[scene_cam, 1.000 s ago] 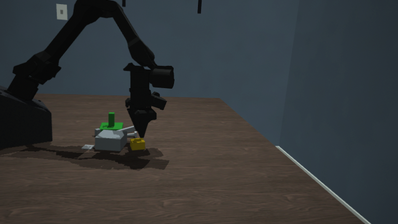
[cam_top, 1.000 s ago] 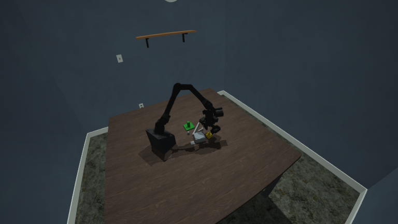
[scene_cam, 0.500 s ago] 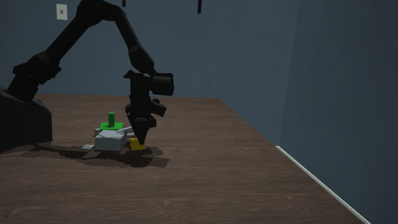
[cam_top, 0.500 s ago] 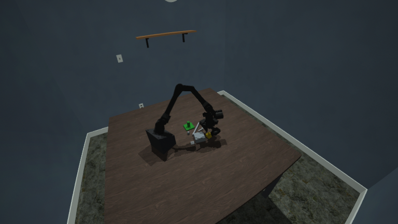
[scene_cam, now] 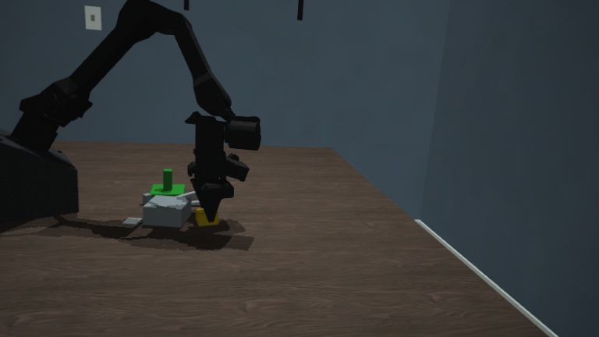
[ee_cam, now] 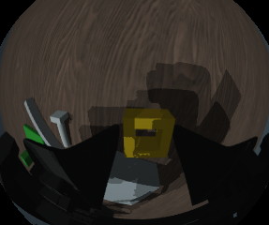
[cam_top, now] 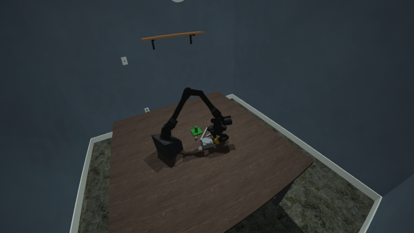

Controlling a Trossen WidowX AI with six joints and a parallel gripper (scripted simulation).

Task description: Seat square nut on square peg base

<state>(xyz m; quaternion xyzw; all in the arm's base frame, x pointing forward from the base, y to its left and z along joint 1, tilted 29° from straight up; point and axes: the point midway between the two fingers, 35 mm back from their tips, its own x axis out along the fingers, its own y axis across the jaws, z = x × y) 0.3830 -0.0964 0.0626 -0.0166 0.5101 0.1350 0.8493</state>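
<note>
The grey block lies 8 cm behind my hand, 3 cm below it and 1 cm to the left of it. Round my hand: grey bar: 12 cm to the left, 7 cm behind, 4 cm below; then bolt: 9 cm to the left, 4 cm below, 3 cm behind.
</note>
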